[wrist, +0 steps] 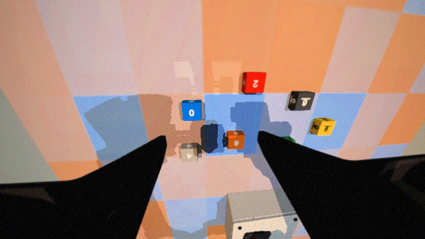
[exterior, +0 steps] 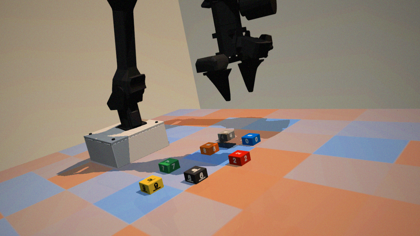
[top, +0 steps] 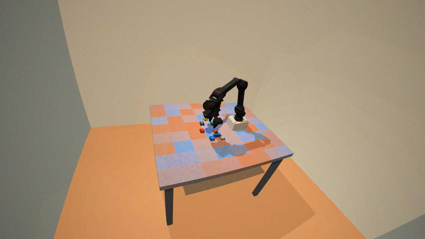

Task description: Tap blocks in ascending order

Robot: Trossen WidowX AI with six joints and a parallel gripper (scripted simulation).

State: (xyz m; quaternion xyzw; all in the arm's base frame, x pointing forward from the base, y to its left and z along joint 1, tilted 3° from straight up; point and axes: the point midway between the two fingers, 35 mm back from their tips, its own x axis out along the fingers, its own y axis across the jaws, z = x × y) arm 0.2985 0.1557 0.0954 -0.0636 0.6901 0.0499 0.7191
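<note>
The blue 0 block is 11 cm below my gripper tip, 3 cm to the left of it and 2 cm behind it. From my gripper tip the other things lie so: orange 8 block: 11 cm below, 7 cm to the right, 7 cm behind; then red 2 block: 11 cm below, 7 cm to the right, 5 cm ahead; then grey 4 block: 11 cm below, 11 cm behind, 2 cm to the left.
</note>
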